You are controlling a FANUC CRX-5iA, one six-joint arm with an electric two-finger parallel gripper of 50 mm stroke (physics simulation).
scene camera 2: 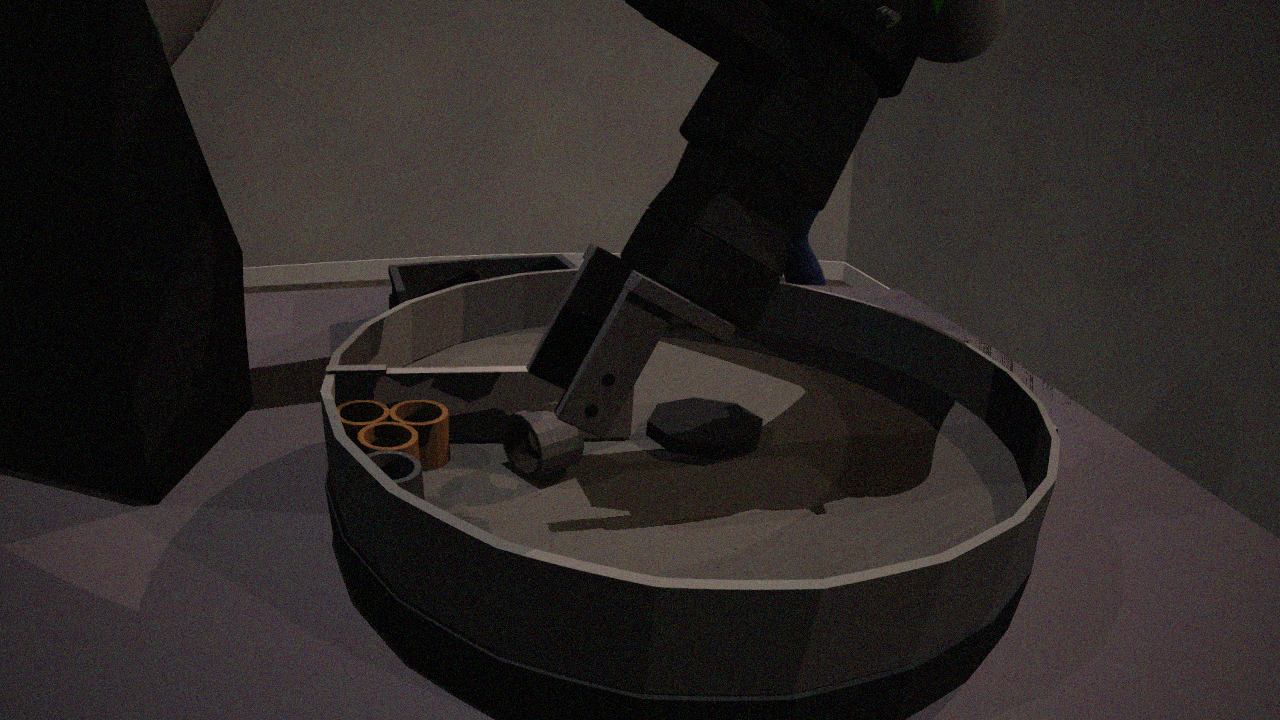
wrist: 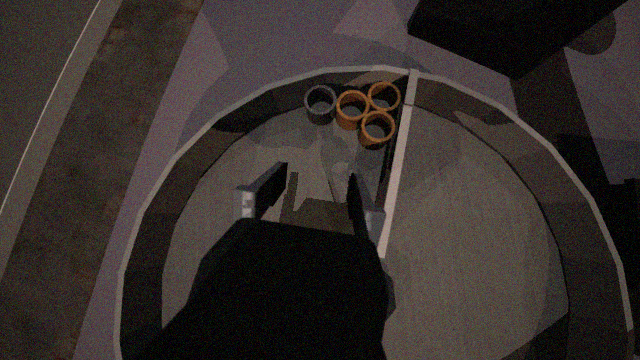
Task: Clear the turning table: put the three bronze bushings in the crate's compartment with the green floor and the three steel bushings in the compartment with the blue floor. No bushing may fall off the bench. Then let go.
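Where they show: gripper, between the fingertips: [scene camera 2: 561, 401] [wrist: 317, 180]; arm's base, origin of its link: [scene camera 2: 42, 116].
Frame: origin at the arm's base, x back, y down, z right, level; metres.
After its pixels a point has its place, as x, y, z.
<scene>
Three bronze bushings [scene camera 2: 435, 445] {-0.337, 0.184, 0.113} [wrist: 353, 122] {-0.329, 0.178, 0.123} stand upright in a tight cluster inside the turning table [scene camera 2: 738, 583] {-0.448, 0.158, 0.267} [wrist: 450, 225] {-0.390, 0.197, 0.000}, beside its divider. One steel bushing [scene camera 2: 411, 480] {-0.332, 0.173, 0.171} [wrist: 320, 119] {-0.334, 0.183, 0.156} stands upright next to them by the rim. Another steel bushing [scene camera 2: 561, 440] {-0.399, 0.175, 0.120} lies on its side near the fingertips in the scene view; it cannot be made out clearly in the wrist view. A third steel bushing does not show. My gripper [scene camera 2: 569, 395] {-0.398, 0.150, 0.133} [wrist: 317, 180] {-0.398, 0.150, 0.133} is open and empty, tilted low over the table, apart from the bronze cluster. The crate's coloured floors are hidden.
A straight divider wall [scene camera 2: 456, 368] {-0.346, 0.158, 0.076} [wrist: 398, 170] {-0.367, 0.158, 0.074} crosses part of the turning table. A dark faceted knob [scene camera 2: 704, 428] {-0.477, 0.189, 0.074} stands near its middle. A dark open box [scene camera 2: 395, 286] {-0.259, 0.201, -0.246} is behind the table. A large dark block [scene camera 2: 116, 268] {-0.129, 0.095, 0.094} [wrist: 480, 35] {-0.143, 0.212, 0.009} stands beside it.
</scene>
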